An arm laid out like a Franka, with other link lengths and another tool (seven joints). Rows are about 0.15 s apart.
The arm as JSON. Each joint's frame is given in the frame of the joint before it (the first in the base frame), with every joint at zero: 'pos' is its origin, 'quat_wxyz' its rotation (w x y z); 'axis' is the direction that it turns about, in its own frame. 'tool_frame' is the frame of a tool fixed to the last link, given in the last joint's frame.
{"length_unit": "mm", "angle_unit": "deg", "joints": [
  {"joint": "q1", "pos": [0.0, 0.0, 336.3], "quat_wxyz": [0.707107, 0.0, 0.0, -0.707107], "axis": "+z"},
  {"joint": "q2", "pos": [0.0, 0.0, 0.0], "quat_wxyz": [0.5, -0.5, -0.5, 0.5], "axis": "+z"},
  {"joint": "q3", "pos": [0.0, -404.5, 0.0], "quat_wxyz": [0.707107, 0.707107, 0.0, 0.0], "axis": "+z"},
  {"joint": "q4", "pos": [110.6, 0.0, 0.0], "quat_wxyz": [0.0, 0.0, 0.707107, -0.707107], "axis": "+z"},
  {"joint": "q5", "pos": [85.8, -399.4, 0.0], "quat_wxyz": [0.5, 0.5, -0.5, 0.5], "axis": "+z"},
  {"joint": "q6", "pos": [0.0, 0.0, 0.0], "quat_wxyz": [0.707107, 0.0, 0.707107, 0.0], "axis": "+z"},
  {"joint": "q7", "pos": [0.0, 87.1, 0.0], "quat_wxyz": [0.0, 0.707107, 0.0, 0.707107], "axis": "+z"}
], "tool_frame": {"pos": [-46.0, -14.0, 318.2], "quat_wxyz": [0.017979, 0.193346, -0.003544, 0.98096]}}
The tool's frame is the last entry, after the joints.
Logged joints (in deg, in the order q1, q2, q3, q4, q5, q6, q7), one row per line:
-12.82 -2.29 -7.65 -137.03 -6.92 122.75 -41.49
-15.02 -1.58 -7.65 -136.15 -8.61 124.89 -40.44
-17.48 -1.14 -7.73 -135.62 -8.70 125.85 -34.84
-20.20 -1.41 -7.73 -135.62 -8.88 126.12 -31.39
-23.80 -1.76 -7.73 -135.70 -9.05 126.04 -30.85
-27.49 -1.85 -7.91 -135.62 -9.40 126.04 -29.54
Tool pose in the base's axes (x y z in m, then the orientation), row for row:
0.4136 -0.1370 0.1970 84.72 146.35 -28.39
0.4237 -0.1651 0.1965 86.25 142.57 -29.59
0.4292 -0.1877 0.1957 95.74 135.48 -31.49
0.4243 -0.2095 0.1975 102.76 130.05 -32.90
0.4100 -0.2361 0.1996 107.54 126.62 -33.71
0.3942 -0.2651 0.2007 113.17 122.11 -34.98
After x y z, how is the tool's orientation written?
As a rotation vector, in degrees.
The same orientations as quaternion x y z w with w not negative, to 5 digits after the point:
0.49271 0.85114 -0.16511 0.07437
0.50740 0.83872 -0.17407 0.09380
0.56431 0.79855 -0.18561 0.09709
0.60530 0.76605 -0.19380 0.09600
0.63176 0.74385 -0.19803 0.09141
0.66275 0.71511 -0.20485 0.08608

